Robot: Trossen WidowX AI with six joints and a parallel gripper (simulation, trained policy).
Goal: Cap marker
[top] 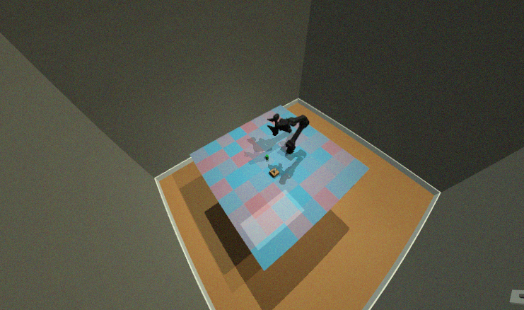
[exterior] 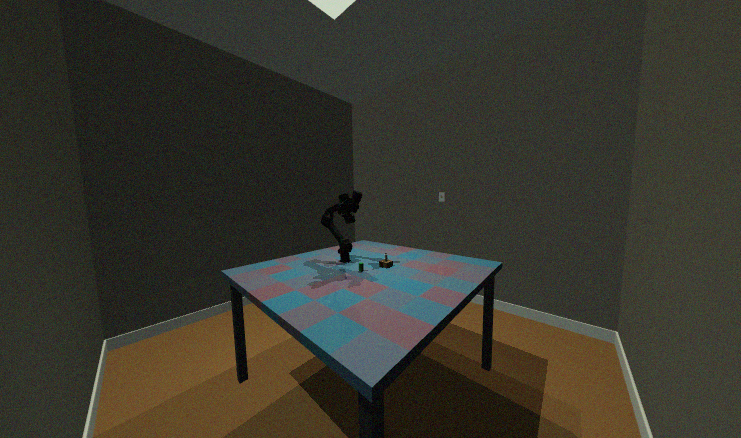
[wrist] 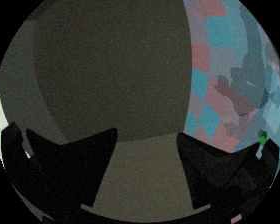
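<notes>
My gripper tip is 80 mm short of the green cap, 80 mm to the right of it and 350 mm above it.
</notes>
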